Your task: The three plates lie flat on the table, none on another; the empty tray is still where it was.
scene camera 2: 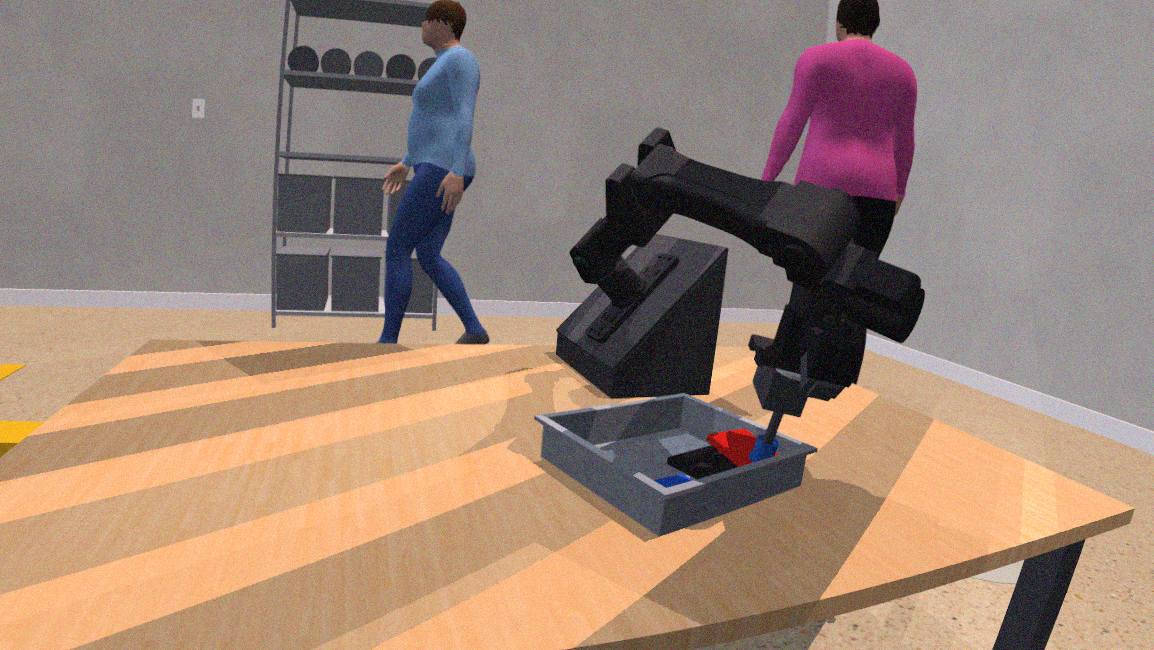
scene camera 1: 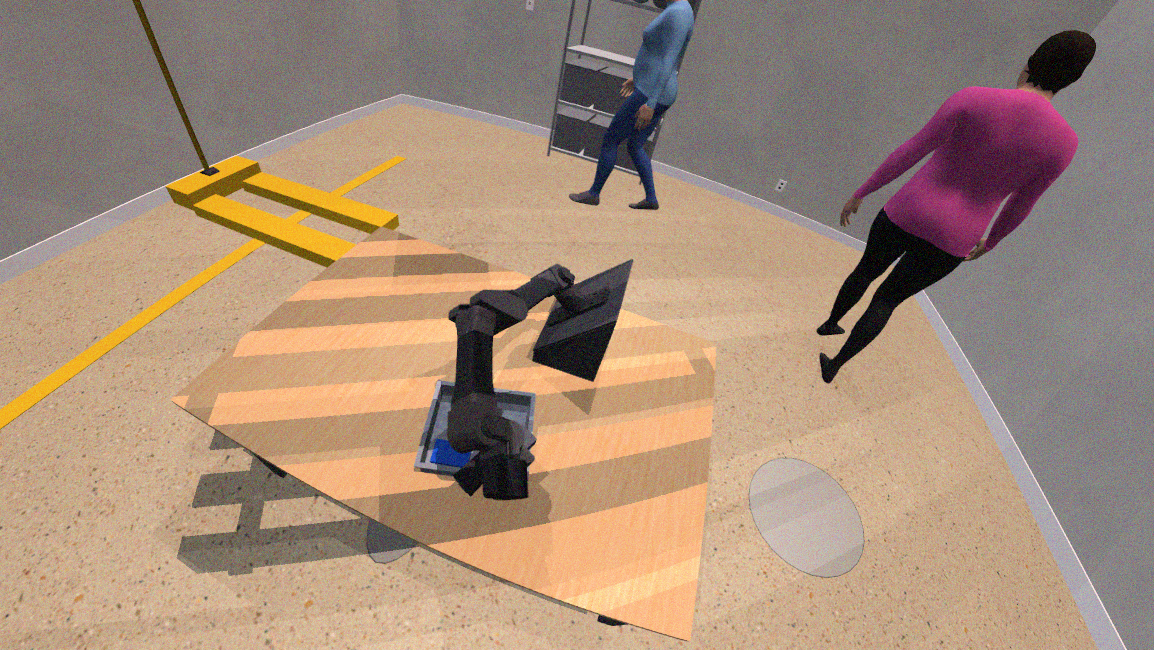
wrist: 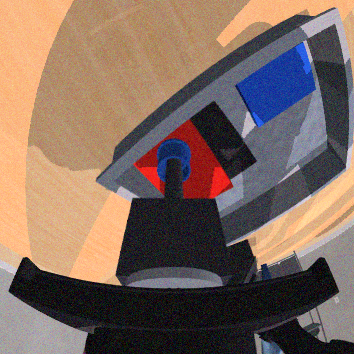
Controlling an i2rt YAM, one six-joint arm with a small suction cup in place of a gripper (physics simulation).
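Pixels of known places: hand, its tool point: [wrist: 173, 148]; arm's base, origin of its link: [scene camera 2: 633, 298] [scene camera 1: 578, 308].
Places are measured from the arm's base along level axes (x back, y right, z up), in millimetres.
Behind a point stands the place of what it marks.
A grey tray [scene camera 2: 591, 462] @(y 241, x -404, z -109 mm) [wrist: 225, 84] @(y 101, x -488, z -91 mm) [scene camera 1: 430, 419] @(y 239, x -408, z -92 mm) stands on the striped wooden table [scene camera 2: 353, 489] @(y 484, x -367, z -141 mm) [scene camera 1: 598, 524] @(y -196, x -497, z -141 mm). Three flat plates are inside it. The red plate [scene camera 2: 731, 444] @(y 64, x -408, z -101 mm) [wrist: 204, 172] @(y 62, x -413, z -102 mm) sits tilted by the tray's right wall, partly over the black plate [scene camera 2: 700, 462] @(y 92, x -391, z -129 mm) [wrist: 221, 140] @(y 90, x -417, z -129 mm). The blue plate [scene camera 2: 673, 480] @(y 151, x -428, z -128 mm) [wrist: 277, 84] @(y 163, x -452, z -128 mm) [scene camera 1: 448, 454] @(y 173, x -457, z -128 mm) lies flat at the near corner. My blue suction cup [scene camera 2: 764, 448] [wrist: 173, 154] presses on the red plate and holds it. In scene camera 1 the arm [scene camera 1: 486, 433] @(y 52, x -523, z 188 mm) hides the cup and the red plate.
The black wedge-shaped arm base [scene camera 1: 581, 328] @(y -26, x -102, z 30 mm) [scene camera 2: 661, 328] @(y 8, x -118, z -27 mm) stands behind the tray. A person in blue [scene camera 2: 437, 174] and one in pink [scene camera 2: 843, 111] are beyond the table. A shelf rack [scene camera 2: 277, 209] stands by the wall. A yellow frame [scene camera 1: 277, 209] and a grey disc [scene camera 1: 804, 517] lie on the floor.
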